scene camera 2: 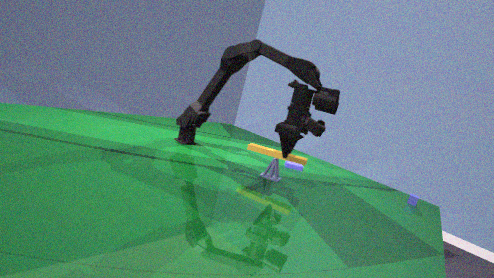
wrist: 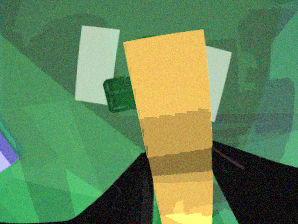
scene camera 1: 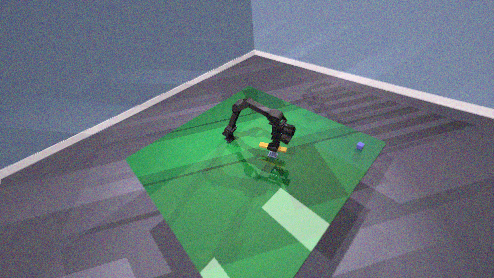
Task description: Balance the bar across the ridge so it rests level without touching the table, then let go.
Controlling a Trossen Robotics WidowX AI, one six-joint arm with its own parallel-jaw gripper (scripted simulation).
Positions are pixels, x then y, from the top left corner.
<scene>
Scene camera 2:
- my gripper: 285,156
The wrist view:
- my gripper: 178,154
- orange bar: 169,73
</scene>
